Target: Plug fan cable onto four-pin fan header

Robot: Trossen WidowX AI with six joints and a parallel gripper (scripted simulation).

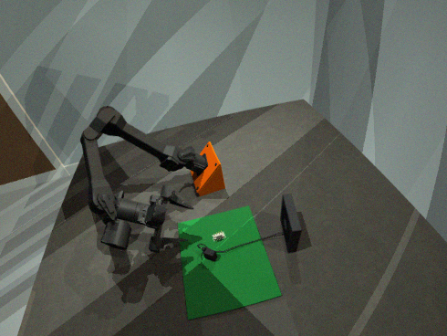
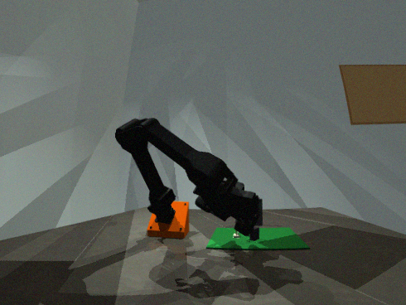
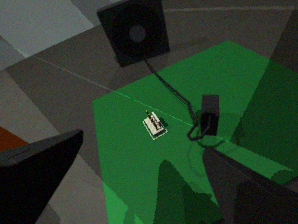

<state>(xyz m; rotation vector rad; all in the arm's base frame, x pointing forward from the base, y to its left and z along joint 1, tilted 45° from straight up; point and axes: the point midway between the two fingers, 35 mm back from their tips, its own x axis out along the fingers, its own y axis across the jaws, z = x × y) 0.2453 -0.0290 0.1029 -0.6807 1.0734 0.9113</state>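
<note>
My gripper tip is 8 cm short of the plug, 6 cm above it and 3 cm to the right of it. From my gripper tip the other things lie so: black fan (26 cm to the left, 6 cm ahead, 2 cm below); then green board (9 cm below, 8 cm ahead, 7 cm to the left).
</note>
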